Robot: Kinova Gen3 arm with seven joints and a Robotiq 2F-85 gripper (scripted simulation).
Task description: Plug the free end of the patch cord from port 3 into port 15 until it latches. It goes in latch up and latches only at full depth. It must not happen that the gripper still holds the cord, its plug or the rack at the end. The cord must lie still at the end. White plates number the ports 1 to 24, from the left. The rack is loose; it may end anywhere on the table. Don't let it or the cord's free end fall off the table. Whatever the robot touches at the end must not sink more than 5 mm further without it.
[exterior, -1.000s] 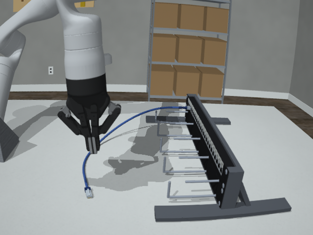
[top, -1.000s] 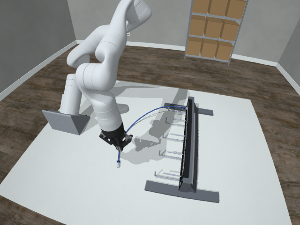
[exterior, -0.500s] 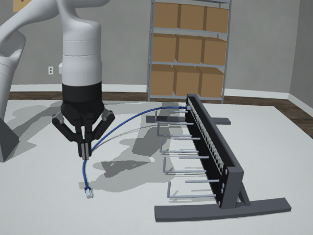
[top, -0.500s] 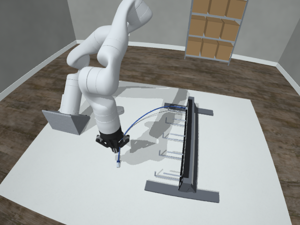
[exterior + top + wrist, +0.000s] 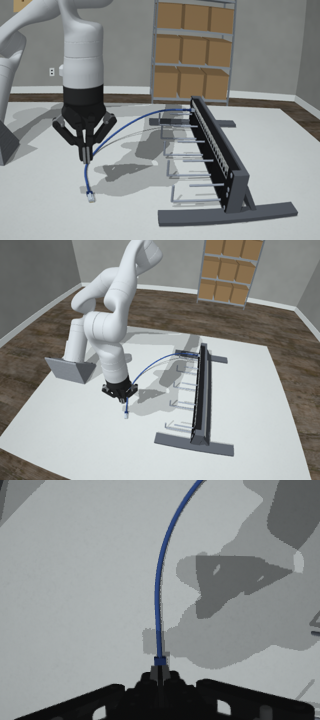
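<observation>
The plug lies 1 cm ahead of my hand, 2 cm to the right of it and 9 cm below it.
</observation>
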